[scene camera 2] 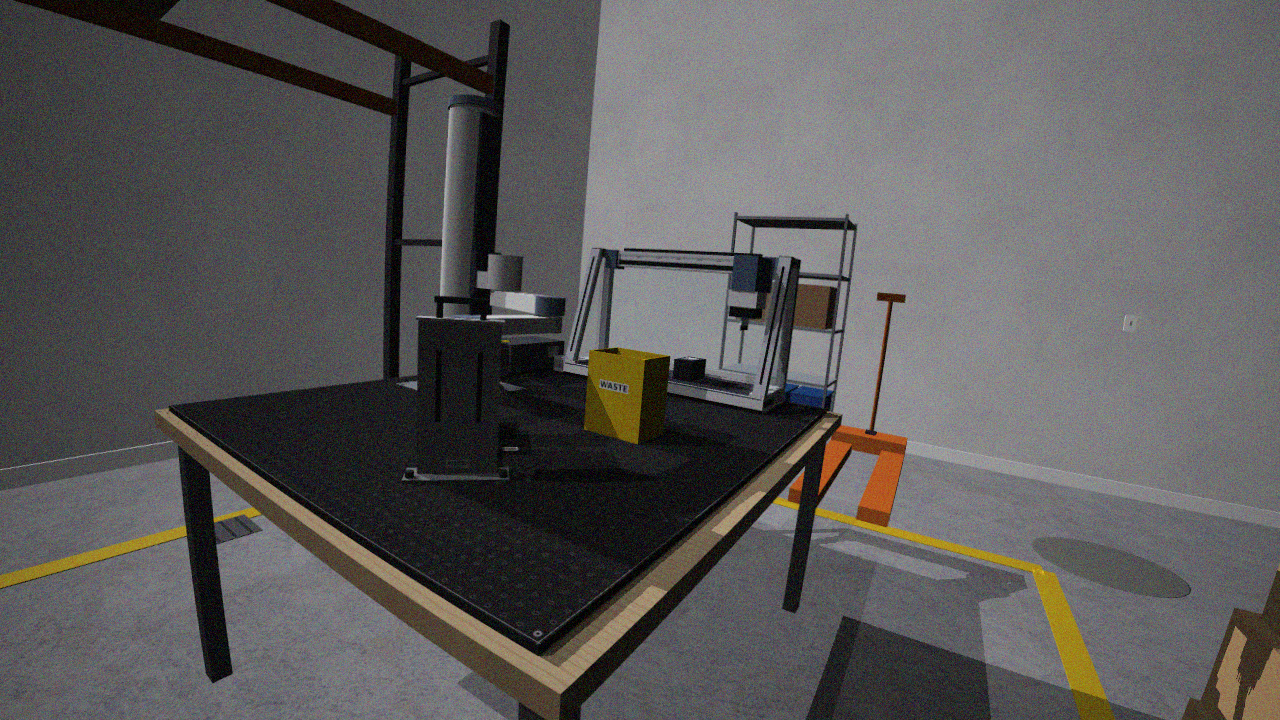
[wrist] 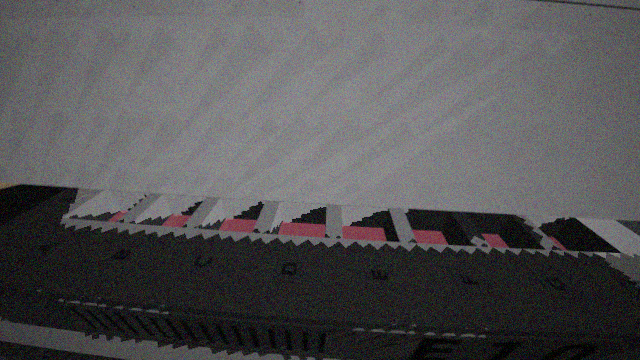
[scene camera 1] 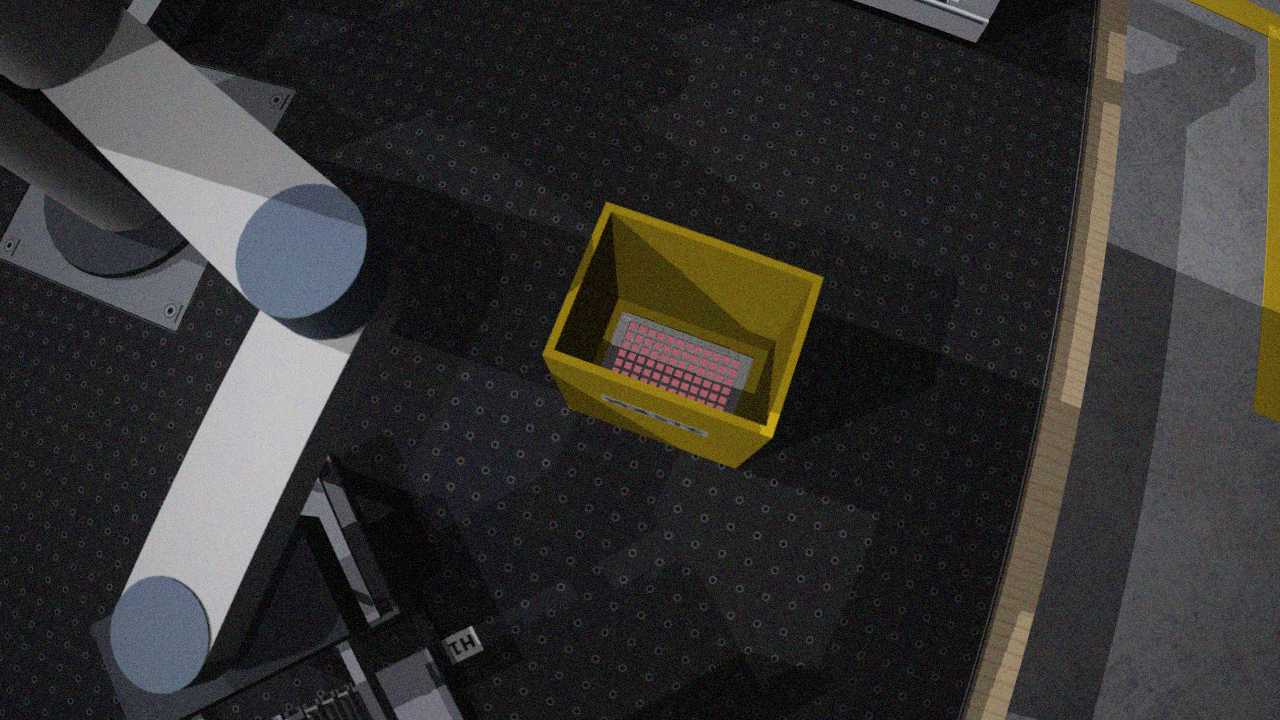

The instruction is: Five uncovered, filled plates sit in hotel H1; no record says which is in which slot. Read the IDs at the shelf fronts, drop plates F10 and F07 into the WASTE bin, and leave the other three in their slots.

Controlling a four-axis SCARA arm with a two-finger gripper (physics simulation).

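Places are measured from the arm's base along level axes (x ahead, y left, z up), in metres.
Pixels of known places: gripper, fingertip midpoint: (wrist: 329, 152).
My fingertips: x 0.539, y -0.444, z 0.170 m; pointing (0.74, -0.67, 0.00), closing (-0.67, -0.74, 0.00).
For each thing: its middle in the pictures, then the offset to it from my fingertips.
- Hotel H1, body centre: (scene camera 2: 460, 383) dx +0.011, dy -0.012, dz +0.003 m
- yellow WASTE bin, body centre: (scene camera 1: 679, 351) (scene camera 2: 626, 393) dx +0.107, dy +0.418, dz -0.057 m
- pink-filled plate, body centre: (scene camera 1: 672, 377) dx +0.106, dy +0.415, dz -0.144 m
Hotel H1 (scene camera 1: 416, 676) (scene camera 2: 458, 376) stands on the table, its label (scene camera 1: 462, 642) beside it. The wrist view shows one plate front (wrist: 330, 280) close up, with column letters and pink-filled wells (wrist: 302, 230); its large ID (wrist: 505, 350) is cut off by the bottom edge. A broad pale surface (wrist: 310, 100) lies above it. The yellow WASTE bin (scene camera 1: 742, 443) (scene camera 2: 613, 416) stands upright, with a pink-filled plate (scene camera 1: 684, 353) lying inside. My gripper is open and empty, at the hotel; its fingers are hidden. Other plates in the hotel cannot be made out.
The arm's forearm (scene camera 1: 241, 447) reaches over the hotel, its end disc (scene camera 1: 161, 635) at lower left. A gantry machine (scene camera 2: 778, 340) stands behind the bin. The wooden table edge (scene camera 1: 1047, 510) (scene camera 2: 358, 573) runs along the right in the overhead view.
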